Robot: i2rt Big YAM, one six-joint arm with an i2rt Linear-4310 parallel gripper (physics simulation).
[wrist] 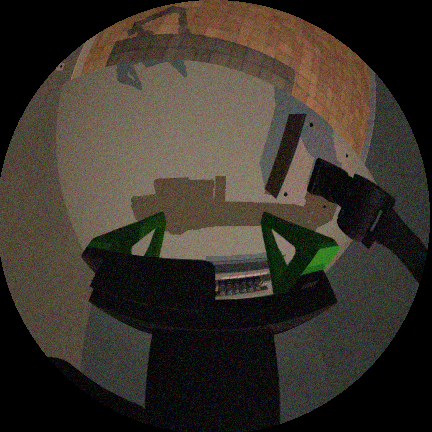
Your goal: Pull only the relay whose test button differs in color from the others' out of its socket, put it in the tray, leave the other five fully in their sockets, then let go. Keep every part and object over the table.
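Seen in the pictures: gripper, fingertip midpoint: (212, 216); arm's base, link origin: (325, 178).
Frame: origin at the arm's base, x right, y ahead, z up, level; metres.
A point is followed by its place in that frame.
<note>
My gripper (212, 216) @[x 0.296, y 0.035, z 0.123 m] is open, with its two green fingers far apart above the pale table (175, 120) @[x 0.356, y -0.063, z -0.063 m] and nothing between them. Part of a relay and socket assembly (242, 286) @[x 0.116, y 0.466, z -0.013 m] shows low in the wrist view, behind the gripper's body and next to the right finger. It appears as a row of small dark and light parts on a pale strip, with a grey bar along its upper side. The gripper hides the rest of it. Single relays and the colours of their test buttons cannot be told apart. The tray does not show in this view.
A pale mounting plate (295, 175) @[x 0.107, y 0.012, z -0.002 m] with dark holes and a dark brown edge is at the right, beside the arm's black base parts (362, 207) @[x 0.059, y -0.001, z 0.145 m]. Shadows of the arm lie across the table. Beyond the table's far edge is a tiled orange-brown floor (330, 75).
</note>
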